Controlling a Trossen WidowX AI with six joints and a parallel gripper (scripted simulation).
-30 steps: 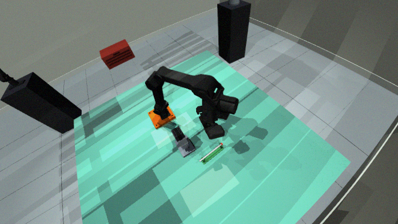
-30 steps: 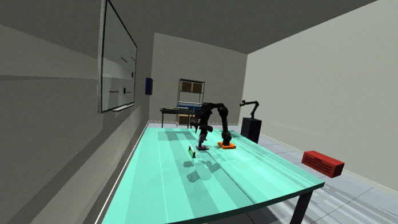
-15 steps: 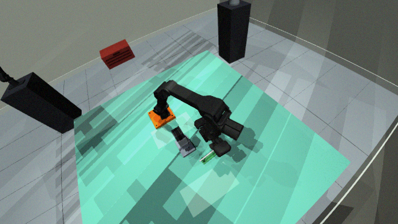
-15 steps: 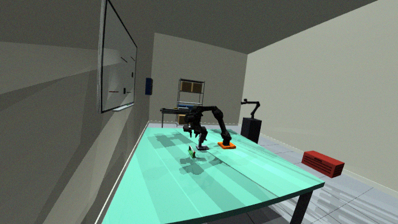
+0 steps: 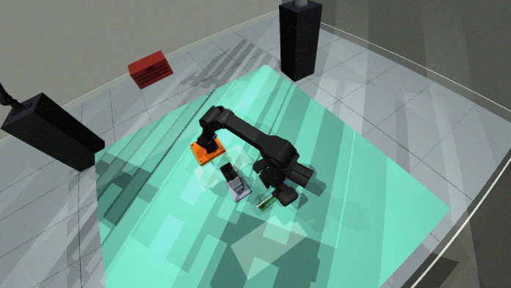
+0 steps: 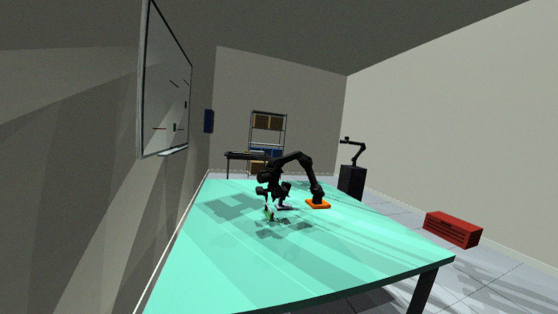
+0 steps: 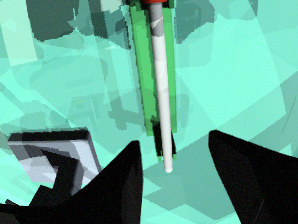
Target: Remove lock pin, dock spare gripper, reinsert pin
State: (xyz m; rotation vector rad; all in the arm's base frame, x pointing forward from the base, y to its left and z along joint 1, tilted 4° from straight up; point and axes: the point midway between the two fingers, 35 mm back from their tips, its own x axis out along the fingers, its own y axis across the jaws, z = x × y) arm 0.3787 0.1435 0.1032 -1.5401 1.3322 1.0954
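Right now the green bracket strip is 60 mm below my gripper tip. Round my gripper tip: mount socket: 110 mm behind, 100 mm to the right, 40 mm below; spare gripper: 110 mm to the right, 110 mm behind, 40 mm above.
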